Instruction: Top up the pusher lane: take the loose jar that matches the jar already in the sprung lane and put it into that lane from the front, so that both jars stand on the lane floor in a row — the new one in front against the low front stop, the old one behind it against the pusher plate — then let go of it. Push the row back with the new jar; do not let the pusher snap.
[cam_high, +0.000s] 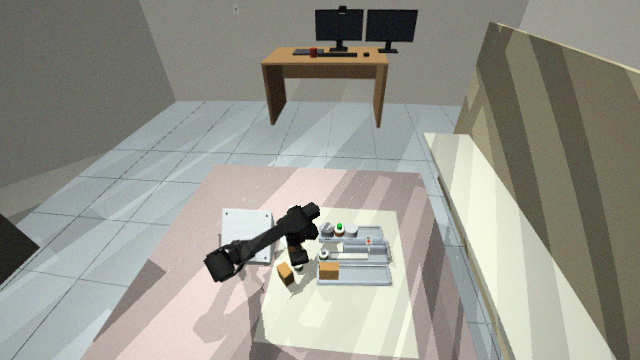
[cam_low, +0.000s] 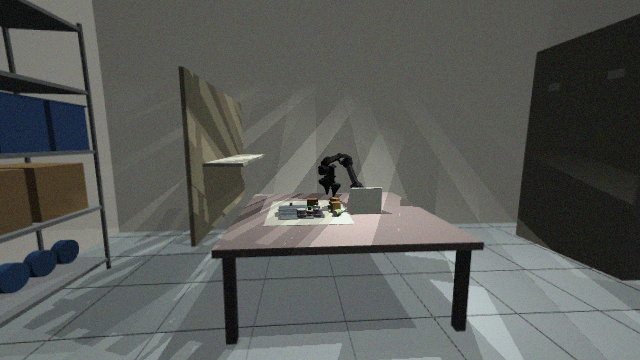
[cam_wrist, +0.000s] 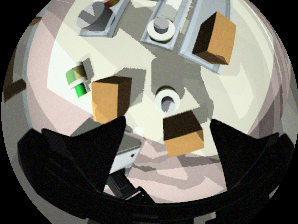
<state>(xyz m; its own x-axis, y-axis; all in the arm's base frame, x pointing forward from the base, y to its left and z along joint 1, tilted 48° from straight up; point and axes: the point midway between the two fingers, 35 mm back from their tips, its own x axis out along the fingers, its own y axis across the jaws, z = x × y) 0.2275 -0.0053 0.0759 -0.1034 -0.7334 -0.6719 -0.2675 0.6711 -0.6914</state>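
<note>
Right now the grey lane unit is 25 cm ahead of my gripper tip, 6 cm to the left of it and 8 cm below it. Also, from my gripper tip: small red part (29 cm ahead, 7 cm to the left, 3 cm below).
</note>
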